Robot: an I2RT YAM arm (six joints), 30 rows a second.
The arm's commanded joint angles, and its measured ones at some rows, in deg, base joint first. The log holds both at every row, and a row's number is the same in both.
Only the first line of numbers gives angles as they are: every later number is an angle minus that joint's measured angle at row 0.
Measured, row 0:
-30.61 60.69 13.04 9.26 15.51 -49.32
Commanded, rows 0 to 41:
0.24 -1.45 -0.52 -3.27 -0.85 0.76
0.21 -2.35 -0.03 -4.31 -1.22 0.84
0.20 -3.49 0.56 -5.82 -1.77 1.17
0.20 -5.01 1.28 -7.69 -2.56 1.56
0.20 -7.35 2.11 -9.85 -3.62 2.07
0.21 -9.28 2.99 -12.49 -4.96 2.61
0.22 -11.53 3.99 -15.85 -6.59 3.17
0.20 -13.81 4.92 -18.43 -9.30 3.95
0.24 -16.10 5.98 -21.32 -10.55 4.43
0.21 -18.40 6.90 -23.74 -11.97 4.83
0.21 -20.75 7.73 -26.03 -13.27 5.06
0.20 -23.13 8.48 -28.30 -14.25 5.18
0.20 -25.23 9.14 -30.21 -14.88 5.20
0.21 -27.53 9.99 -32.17 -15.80 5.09
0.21 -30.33 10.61 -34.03 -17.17 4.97
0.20 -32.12 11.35 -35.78 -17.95 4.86
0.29 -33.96 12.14 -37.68 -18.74 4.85
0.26 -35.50 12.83 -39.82 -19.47 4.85
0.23 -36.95 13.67 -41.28 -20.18 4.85
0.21 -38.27 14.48 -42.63 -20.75 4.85
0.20 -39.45 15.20 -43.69 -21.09 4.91
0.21 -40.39 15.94 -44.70 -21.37 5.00
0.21 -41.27 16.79 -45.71 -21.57 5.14
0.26 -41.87 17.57 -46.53 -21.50 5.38
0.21 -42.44 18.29 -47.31 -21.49 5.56
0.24 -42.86 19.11 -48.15 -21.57 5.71
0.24 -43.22 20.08 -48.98 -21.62 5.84
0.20 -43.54 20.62 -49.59 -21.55 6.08
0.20 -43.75 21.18 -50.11 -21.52 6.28
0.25 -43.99 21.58 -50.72 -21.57 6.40
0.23 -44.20 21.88 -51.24 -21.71 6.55
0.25 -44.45 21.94 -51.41 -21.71 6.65
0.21 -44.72 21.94 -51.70 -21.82 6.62
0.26 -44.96 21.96 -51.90 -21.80 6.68
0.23 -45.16 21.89 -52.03 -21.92 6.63
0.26 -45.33 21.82 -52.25 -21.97 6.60
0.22 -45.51 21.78 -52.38 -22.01 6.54
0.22 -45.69 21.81 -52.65 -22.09 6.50
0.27 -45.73 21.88 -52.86 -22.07 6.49
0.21 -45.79 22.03 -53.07 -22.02 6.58
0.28 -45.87 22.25 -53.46 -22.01 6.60
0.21 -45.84 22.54 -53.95 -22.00 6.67
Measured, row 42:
0.00 -45.34 20.28 -52.46 -21.07 5.33
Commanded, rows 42 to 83:
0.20 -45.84 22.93 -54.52 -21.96 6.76
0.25 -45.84 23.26 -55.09 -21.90 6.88
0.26 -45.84 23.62 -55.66 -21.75 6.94
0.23 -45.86 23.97 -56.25 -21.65 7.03
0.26 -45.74 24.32 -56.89 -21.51 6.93
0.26 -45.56 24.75 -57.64 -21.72 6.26
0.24 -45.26 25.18 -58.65 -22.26 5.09
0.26 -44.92 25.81 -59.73 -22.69 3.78
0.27 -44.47 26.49 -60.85 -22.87 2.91
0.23 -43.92 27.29 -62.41 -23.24 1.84
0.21 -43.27 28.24 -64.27 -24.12 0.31
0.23 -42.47 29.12 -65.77 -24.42 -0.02
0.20 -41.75 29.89 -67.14 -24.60 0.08
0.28 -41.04 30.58 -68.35 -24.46 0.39
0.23 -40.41 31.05 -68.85 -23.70 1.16
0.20 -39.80 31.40 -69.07 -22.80 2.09
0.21 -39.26 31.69 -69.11 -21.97 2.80
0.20 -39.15 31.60 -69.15 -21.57 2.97
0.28 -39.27 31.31 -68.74 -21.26 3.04
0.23 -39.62 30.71 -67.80 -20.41 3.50
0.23 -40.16 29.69 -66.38 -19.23 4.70
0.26 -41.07 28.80 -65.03 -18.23 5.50
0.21 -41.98 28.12 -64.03 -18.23 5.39
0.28 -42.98 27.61 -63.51 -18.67 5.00
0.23 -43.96 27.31 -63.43 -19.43 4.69
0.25 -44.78 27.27 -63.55 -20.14 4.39
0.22 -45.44 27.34 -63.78 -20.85 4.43
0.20 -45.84 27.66 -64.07 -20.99 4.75
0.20 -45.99 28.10 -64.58 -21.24 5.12
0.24 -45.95 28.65 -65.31 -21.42 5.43
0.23 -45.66 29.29 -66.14 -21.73 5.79
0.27 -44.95 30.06 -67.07 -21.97 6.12
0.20 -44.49 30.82 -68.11 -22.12 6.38
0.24 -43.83 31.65 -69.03 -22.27 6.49
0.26 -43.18 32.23 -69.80 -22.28 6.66
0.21 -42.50 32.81 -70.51 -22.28 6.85
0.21 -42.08 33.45 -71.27 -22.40 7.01
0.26 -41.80 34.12 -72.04 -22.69 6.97
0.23 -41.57 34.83 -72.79 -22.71 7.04
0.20 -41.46 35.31 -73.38 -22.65 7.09
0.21 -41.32 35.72 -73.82 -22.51 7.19
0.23 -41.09 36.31 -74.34 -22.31 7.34
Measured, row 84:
0.00 -42.12 33.00 -71.37 -21.62 5.84
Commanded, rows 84 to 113:
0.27 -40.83 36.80 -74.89 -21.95 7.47
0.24 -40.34 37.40 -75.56 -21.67 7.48
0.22 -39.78 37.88 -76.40 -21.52 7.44
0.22 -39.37 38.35 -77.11 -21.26 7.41
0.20 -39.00 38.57 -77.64 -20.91 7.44
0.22 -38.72 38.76 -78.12 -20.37 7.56
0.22 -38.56 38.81 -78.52 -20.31 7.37
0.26 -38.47 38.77 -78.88 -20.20 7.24
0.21 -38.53 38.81 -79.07 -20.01 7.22
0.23 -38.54 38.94 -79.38 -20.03 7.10
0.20 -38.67 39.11 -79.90 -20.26 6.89
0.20 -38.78 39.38 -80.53 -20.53 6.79
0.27 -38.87 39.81 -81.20 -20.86 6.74
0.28 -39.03 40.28 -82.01 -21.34 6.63
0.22 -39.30 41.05 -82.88 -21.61 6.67
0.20 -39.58 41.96 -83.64 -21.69 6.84
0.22 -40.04 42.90 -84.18 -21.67 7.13
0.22 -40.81 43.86 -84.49 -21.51 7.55
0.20 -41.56 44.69 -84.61 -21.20 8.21
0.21 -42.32 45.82 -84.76 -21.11 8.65
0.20 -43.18 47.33 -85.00 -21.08 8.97
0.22 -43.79 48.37 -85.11 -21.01 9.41
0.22 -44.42 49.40 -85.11 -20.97 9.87
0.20 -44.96 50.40 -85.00 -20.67 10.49
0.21 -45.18 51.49 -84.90 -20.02 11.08
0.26 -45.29 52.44 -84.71 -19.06 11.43
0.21 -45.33 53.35 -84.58 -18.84 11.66
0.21 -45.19 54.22 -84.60 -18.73 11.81
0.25 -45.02 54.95 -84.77 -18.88 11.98
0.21 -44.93 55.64 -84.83 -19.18 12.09
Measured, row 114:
0.00 -45.38 52.69 -84.59 -20.11 9.64
